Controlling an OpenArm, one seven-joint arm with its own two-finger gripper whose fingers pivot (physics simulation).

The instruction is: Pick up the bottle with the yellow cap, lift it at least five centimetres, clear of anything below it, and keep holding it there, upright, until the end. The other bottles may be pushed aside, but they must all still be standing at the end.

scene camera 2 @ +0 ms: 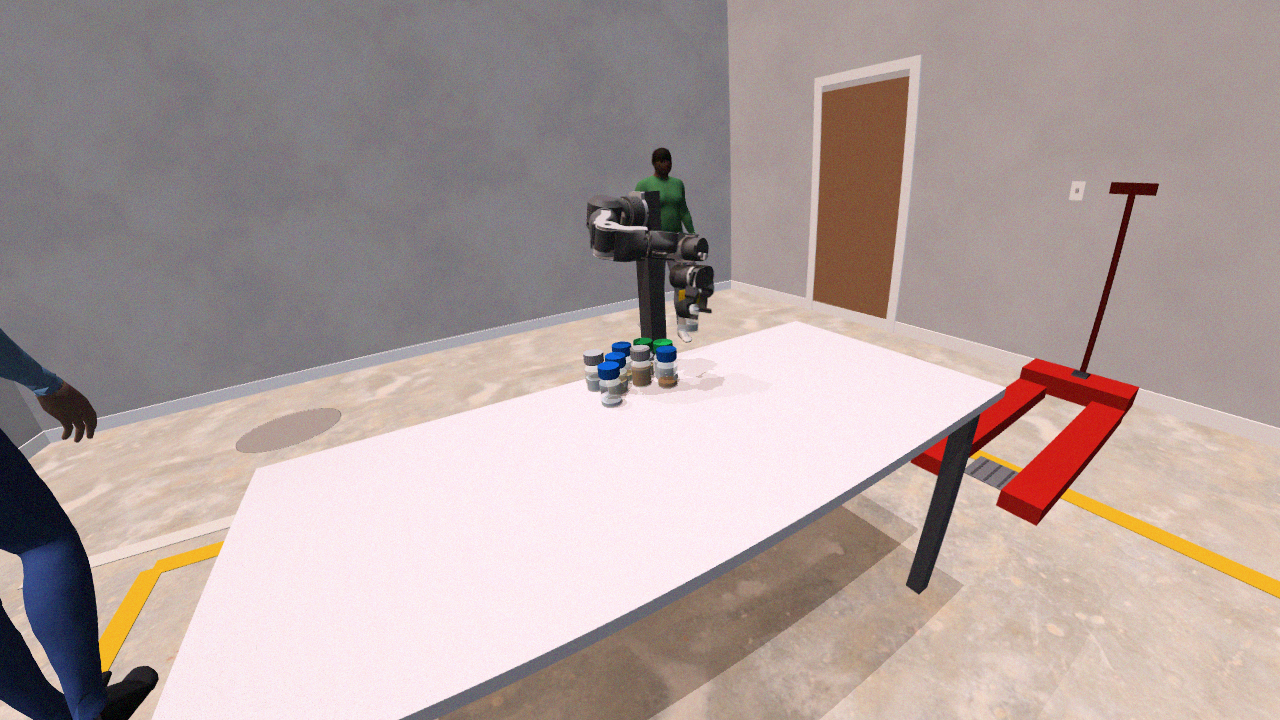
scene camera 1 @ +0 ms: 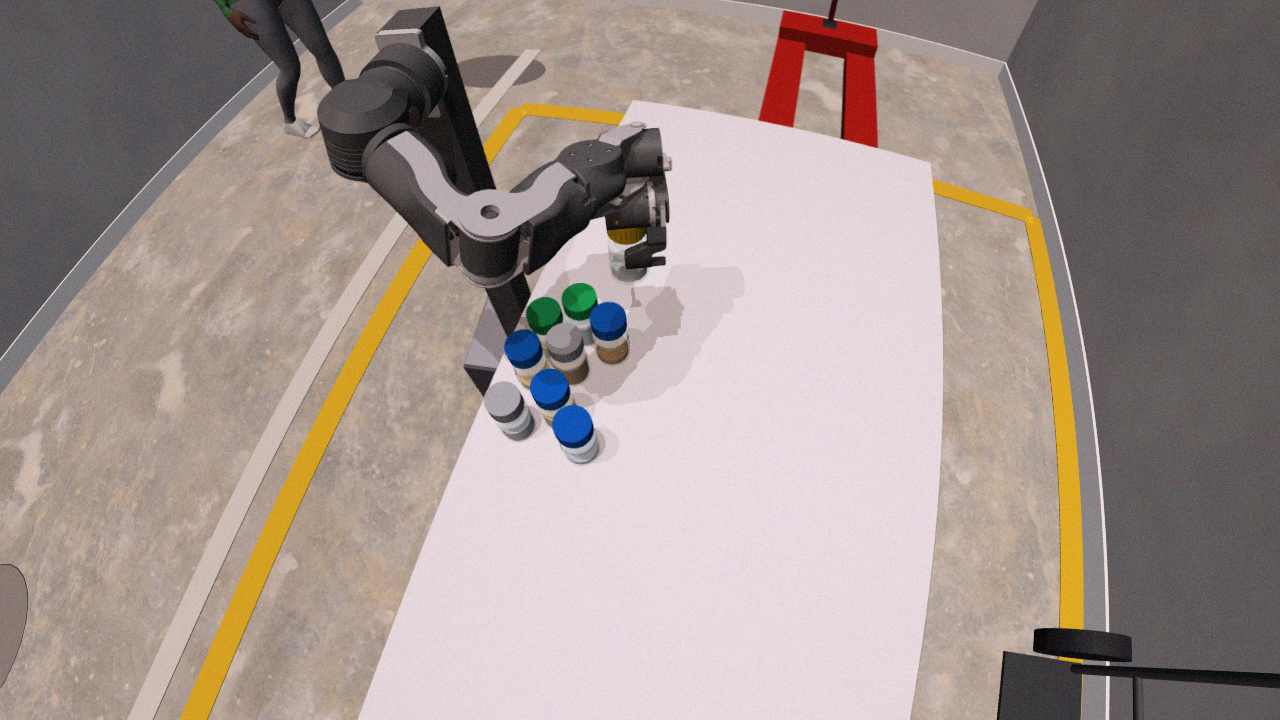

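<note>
The bottle with the yellow cap [scene camera 1: 625, 236] [scene camera 2: 691, 325] is upright in the air above the table's far part, partly hidden by the fingers. My gripper [scene camera 1: 637, 255] [scene camera 2: 693, 308] is shut on it; in scene camera 2 the bottle's base shows well above the table top. The other bottles stand upright in a cluster: two with green caps [scene camera 1: 579, 300] [scene camera 2: 662, 345], several with blue caps [scene camera 1: 572, 425] [scene camera 2: 608, 370] and two with grey caps [scene camera 1: 503, 401] [scene camera 2: 593, 358]. The held bottle is apart from them.
The white table [scene camera 1: 716, 501] [scene camera 2: 537, 501] carries the cluster near its edge on the arm's side. The arm's dark post [scene camera 2: 651, 300] stands behind that edge. A red pallet truck [scene camera 1: 861, 94] [scene camera 2: 1065, 465] stands on the floor past the table's end. A person in green [scene camera 2: 662, 197] stands behind the arm.
</note>
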